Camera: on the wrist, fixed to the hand. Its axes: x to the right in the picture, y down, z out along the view.
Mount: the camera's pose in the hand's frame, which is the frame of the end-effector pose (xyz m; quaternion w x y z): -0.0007 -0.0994 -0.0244 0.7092 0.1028 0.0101 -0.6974
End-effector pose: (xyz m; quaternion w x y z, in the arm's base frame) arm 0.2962 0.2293 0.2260 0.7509 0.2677 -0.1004 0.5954
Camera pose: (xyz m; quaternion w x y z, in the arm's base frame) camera 0.3861 0.2268 0.1772 0.9212 0.3310 0.1843 -0.0884
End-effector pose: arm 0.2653 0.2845 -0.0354 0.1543 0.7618 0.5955 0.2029
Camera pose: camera 0.1692 0.3078 -0.0617 0.1666 0.1388 0.9761 -0.0172
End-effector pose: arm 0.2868 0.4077 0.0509 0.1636 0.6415 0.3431 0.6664
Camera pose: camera 0.2412 0.4719 -0.0145 0.5113 0.2258 0.7608 0.3297
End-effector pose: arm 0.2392 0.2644 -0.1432 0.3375 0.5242 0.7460 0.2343
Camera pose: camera 0.1591 0.2300 -0.1968 0.3413 -0.1162 0.9221 -0.1406
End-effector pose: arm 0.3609 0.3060 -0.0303 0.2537 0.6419 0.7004 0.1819
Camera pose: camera 0.2664 0.2961 -0.0683 0.2337 -0.0090 0.9656 -0.1134
